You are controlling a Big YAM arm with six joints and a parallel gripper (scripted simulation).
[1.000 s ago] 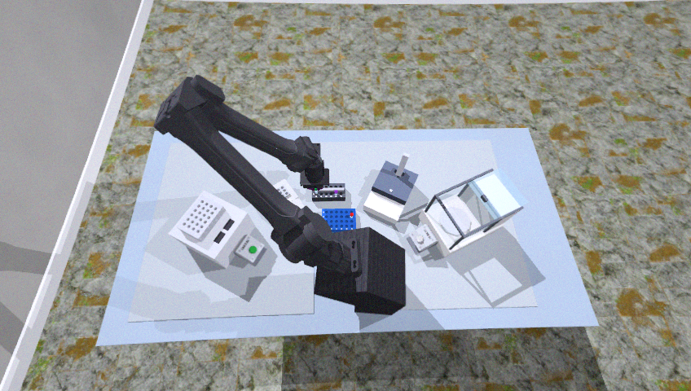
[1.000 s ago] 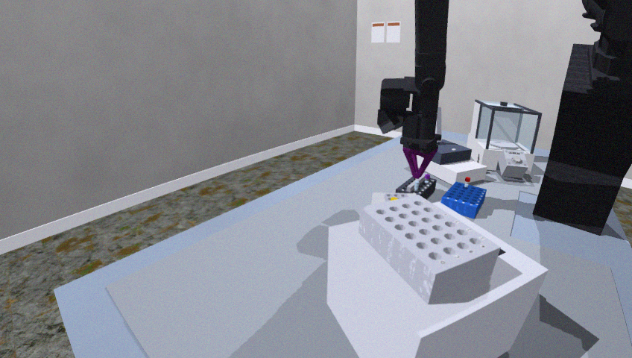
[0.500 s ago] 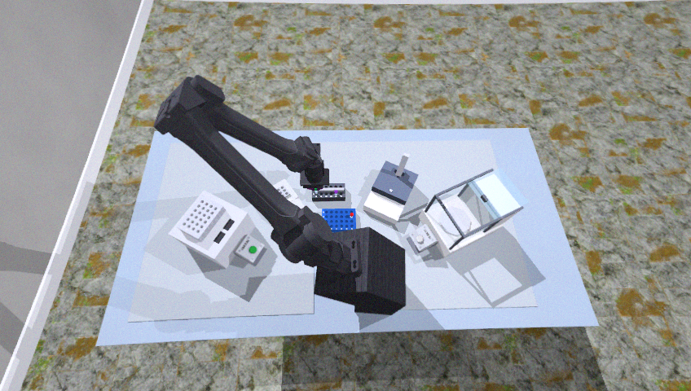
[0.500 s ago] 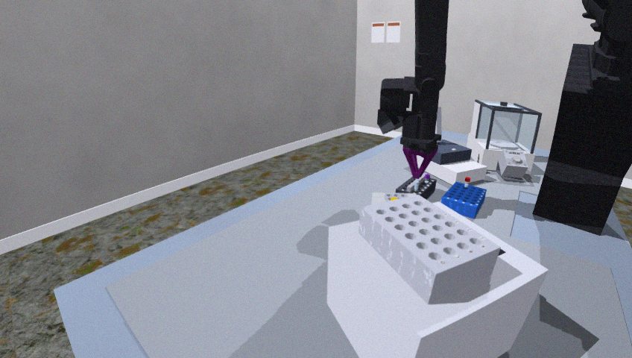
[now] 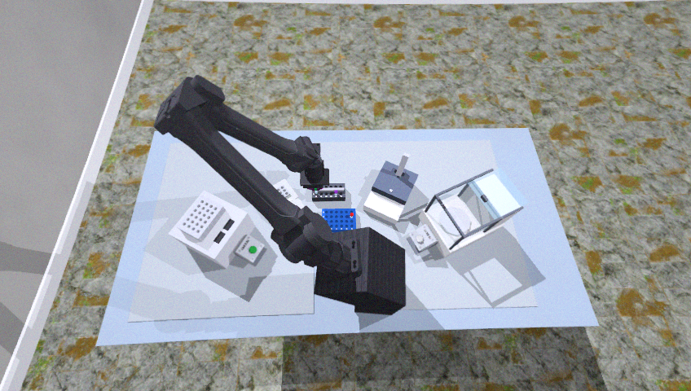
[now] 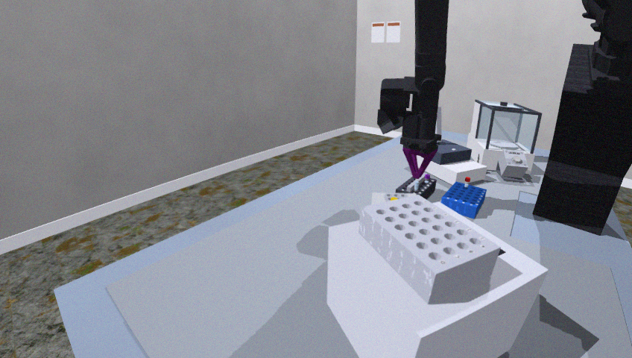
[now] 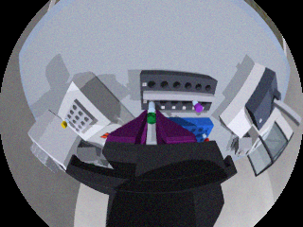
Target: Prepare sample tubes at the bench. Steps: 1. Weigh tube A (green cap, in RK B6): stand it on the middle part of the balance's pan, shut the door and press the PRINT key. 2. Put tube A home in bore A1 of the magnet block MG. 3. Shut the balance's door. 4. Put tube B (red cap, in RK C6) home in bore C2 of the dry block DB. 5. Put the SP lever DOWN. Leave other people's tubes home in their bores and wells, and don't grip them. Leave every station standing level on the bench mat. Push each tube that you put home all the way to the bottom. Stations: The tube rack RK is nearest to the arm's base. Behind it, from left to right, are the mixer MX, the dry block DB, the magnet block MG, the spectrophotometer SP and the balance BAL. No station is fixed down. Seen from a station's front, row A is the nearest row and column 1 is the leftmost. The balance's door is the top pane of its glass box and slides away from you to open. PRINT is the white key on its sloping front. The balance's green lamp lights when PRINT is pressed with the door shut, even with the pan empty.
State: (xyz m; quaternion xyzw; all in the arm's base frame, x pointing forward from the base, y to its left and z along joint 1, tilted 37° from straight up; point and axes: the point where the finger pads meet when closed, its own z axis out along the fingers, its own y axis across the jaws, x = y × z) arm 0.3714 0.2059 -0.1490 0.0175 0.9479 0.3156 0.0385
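My hand is 6 cm above the magnet block, 5 cm to the left of it and 1 cm short of it. Round my hand: blue rack RK (11 cm behind, 8 cm to the right, 6 cm below); SP lever (32 cm to the right, 6 cm ahead, 6 cm above); dry block (12 cm to the left, 5 cm below, 4 cm behind).
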